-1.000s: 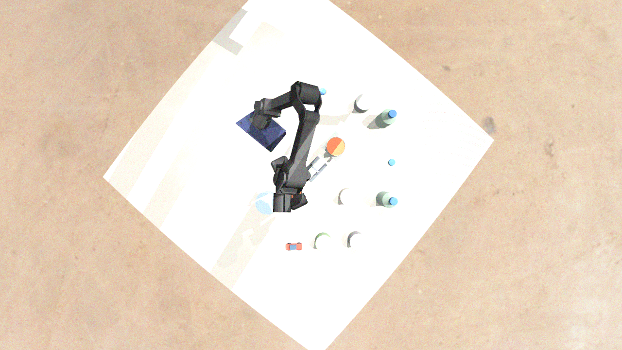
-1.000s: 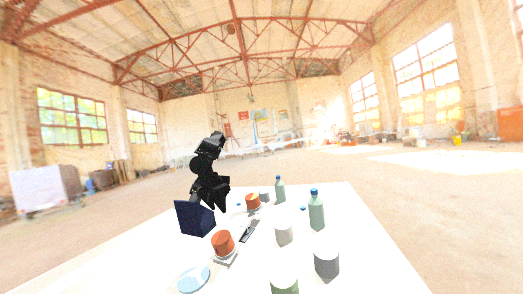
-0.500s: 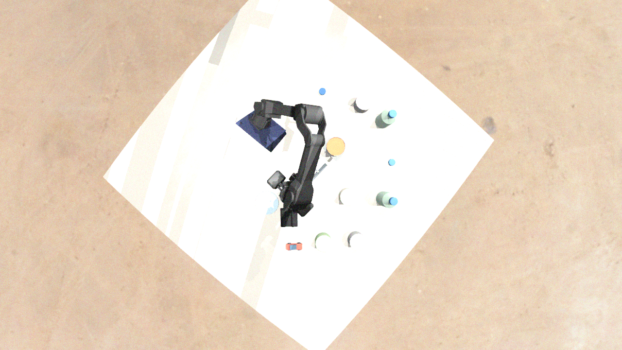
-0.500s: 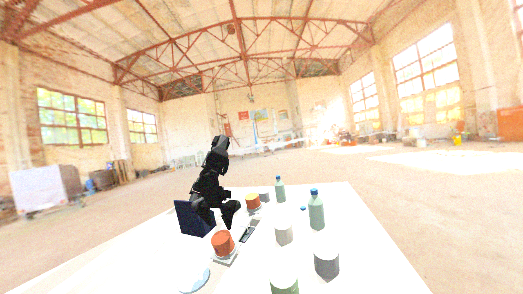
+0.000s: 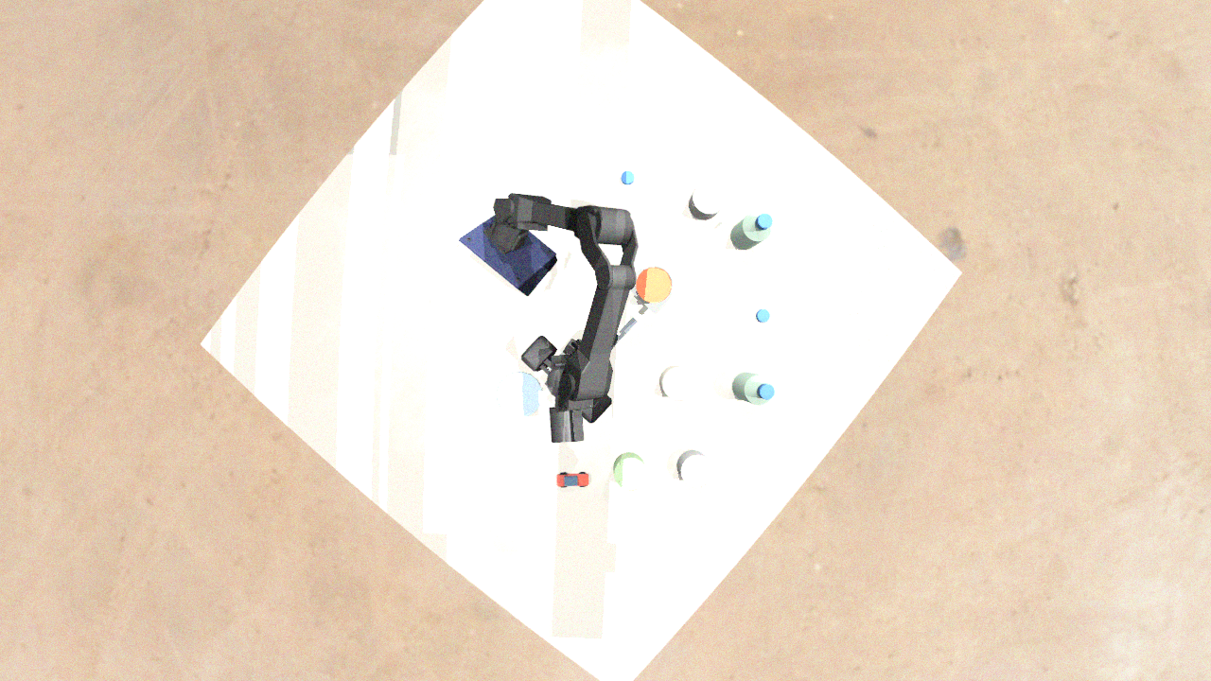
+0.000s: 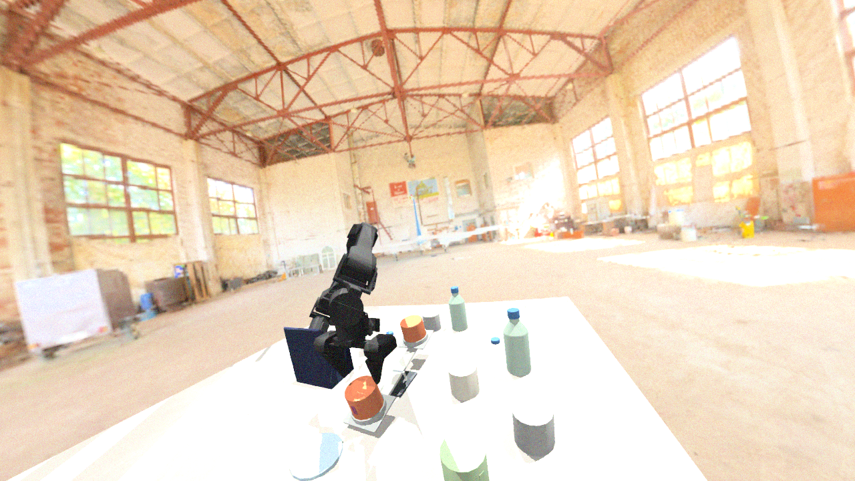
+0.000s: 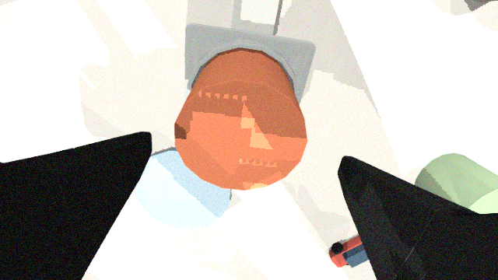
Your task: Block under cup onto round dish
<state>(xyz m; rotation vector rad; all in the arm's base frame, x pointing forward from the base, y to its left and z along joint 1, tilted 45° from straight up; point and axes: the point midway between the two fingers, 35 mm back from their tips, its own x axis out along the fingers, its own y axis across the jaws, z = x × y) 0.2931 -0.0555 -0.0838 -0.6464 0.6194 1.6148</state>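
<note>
Now: the teal block 70 mm below my gripper tip. From my gripper tip the other things lie so: beige cup 190 mm ahead, 160 mm to the left, 70 mm below; round white dish 50 mm behind, 110 mm to the right, 100 mm below; red toy car 170 mm ahead, 160 mm to the right, 90 mm below.
</note>
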